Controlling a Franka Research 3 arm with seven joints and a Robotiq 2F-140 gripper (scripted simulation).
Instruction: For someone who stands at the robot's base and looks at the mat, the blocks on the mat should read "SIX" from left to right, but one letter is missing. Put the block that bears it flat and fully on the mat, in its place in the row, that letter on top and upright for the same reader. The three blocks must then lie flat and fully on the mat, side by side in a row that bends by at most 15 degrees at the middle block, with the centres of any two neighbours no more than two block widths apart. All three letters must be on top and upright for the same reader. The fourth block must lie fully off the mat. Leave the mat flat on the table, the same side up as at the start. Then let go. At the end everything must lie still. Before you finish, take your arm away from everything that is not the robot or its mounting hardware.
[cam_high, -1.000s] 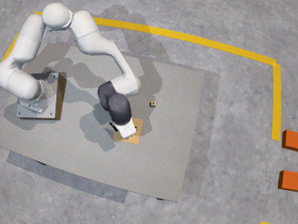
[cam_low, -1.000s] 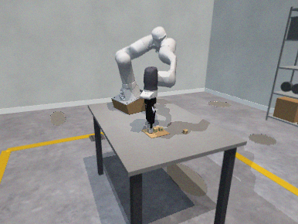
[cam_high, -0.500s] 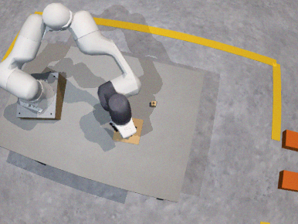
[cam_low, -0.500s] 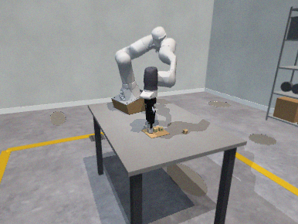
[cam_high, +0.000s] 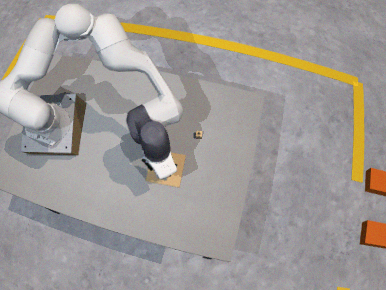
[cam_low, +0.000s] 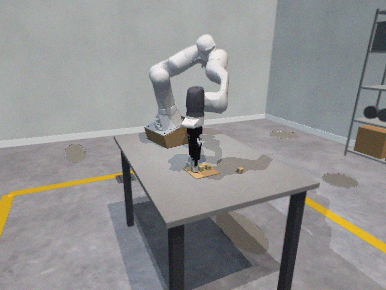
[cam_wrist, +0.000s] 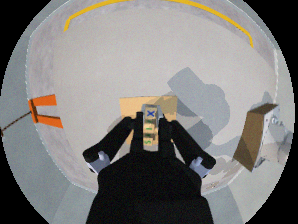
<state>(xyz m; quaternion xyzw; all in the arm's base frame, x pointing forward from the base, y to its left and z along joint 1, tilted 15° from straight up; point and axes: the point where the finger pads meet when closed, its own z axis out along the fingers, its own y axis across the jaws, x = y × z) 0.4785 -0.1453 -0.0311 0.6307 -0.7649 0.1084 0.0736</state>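
Now: hand 4 cm to the right of the tan mat, 4 cm above it and 1 cm short of it. Also, from my hand: block (20 cm to the left, 13 cm ahead, 3 cm below).
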